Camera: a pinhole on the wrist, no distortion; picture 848 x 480 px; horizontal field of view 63.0 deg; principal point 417.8 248.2 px. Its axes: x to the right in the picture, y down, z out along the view. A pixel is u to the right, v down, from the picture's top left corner.
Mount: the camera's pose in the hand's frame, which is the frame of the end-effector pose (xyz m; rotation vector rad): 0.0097 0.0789 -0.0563 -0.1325 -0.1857 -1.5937
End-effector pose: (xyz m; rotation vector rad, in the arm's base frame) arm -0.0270 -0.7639 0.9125 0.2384 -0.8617 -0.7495
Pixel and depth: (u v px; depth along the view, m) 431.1 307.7 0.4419
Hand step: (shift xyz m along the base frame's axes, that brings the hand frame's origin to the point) -0.1947 0.1296 0.3399
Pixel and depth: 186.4 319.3 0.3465
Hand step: -0.0517 0.1890 0.3153
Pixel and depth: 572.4 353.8 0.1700
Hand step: -0.0403 0.0464 0.1297
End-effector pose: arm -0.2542 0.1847 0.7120 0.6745 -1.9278 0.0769
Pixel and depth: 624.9 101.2 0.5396
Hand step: -0.3889 -0.0928 -0.3276
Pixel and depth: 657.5 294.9 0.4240
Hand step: -0.3354 -0.1267 -0.1542
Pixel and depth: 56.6 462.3 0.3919
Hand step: -0.4490 0.1448 0.0616
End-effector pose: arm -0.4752 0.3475 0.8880 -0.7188 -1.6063 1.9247
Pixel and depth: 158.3 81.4 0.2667
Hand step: -0.0973 -0.2059 -0.1971
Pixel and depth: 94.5 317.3 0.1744
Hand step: -0.0974 -0.0828 -0.1771
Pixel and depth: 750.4 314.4 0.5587
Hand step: -0.4006 -0.3484 0.1532
